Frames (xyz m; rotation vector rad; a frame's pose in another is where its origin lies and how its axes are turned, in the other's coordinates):
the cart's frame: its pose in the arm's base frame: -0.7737 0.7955 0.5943 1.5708 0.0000 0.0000
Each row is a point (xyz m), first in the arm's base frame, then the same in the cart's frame.
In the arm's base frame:
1: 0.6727 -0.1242 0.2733
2: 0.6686 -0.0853 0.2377
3: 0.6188 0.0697 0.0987
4: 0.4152 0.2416 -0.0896
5: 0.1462 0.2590 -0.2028
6: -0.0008 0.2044 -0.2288
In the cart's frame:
1: 1.4464 -0.3210 0.9197
2: 1.4423 -0.3566 0.8808
3: 1.3925 -0.4956 0.7258
4: 1.1889 -0.6839 0.5539
5: 0.9199 -0.7971 0.5365
6: 0.7729 -0.8231 0.5911

